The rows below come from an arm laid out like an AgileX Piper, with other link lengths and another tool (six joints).
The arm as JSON. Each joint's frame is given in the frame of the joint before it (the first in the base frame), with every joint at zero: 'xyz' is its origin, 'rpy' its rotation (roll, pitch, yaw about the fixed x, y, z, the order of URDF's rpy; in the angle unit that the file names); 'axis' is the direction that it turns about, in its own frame. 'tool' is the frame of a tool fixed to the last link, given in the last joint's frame.
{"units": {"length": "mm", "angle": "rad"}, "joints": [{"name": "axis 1", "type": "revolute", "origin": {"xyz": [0.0, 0.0, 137.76], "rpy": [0.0, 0.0, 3.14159]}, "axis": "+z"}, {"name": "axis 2", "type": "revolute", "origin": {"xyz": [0.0, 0.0, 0.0], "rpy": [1.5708, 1.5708, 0.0]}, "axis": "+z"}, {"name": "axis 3", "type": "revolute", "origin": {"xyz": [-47.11, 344.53, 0.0], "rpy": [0.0, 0.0, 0.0]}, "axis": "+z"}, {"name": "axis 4", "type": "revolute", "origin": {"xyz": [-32.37, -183.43, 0.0], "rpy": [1.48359, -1.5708, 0.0]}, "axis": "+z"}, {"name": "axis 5", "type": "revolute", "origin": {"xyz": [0.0, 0.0, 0.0], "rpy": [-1.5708, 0.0, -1.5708]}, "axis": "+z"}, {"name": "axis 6", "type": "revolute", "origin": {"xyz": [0.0, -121.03, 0.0], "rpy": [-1.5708, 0.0, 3.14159]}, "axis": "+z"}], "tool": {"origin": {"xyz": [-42.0, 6.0, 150.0], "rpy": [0.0, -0.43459, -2.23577]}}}
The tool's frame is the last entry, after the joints.
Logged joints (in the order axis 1, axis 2, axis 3, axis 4, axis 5, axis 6), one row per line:
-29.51, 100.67, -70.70, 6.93, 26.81, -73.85
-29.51, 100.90, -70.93, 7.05, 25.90, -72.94
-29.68, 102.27, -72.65, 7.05, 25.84, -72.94
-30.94, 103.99, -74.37, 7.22, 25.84, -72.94
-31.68, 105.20, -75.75, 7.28, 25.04, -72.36
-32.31, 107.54, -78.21, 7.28, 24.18, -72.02
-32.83, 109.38, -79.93, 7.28, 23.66, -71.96
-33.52, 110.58, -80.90, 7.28, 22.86, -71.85
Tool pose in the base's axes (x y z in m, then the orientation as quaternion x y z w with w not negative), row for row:
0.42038, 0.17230, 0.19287, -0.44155, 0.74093, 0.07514, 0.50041
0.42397, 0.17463, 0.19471, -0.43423, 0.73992, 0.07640, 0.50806
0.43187, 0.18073, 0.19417, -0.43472, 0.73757, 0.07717, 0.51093
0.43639, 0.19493, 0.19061, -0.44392, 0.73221, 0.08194, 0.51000
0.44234, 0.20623, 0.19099, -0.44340, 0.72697, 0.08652, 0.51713
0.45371, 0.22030, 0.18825, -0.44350, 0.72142, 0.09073, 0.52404
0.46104, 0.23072, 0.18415, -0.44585, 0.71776, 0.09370, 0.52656
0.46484, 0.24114, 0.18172, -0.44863, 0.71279, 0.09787, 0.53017
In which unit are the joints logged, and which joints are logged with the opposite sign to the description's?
The joints are logged in degrees. Opposite sign: axis 1, axis 4.
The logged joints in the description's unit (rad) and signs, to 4 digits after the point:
0.5150, 1.7570, -1.2339, -0.1210, 0.4679, -1.2889
0.5150, 1.7610, -1.2380, -0.1230, 0.4520, -1.2730
0.5180, 1.7849, -1.2680, -0.1230, 0.4510, -1.2730
0.5400, 1.8150, -1.2980, -0.1260, 0.4510, -1.2730
0.5529, 1.8361, -1.3221, -0.1271, 0.4370, -1.2629
0.5639, 1.8769, -1.3650, -0.1271, 0.4220, -1.2570
0.5730, 1.9090, -1.3950, -0.1271, 0.4129, -1.2559
0.5850, 1.9300, -1.4120, -0.1271, 0.3990, -1.2540

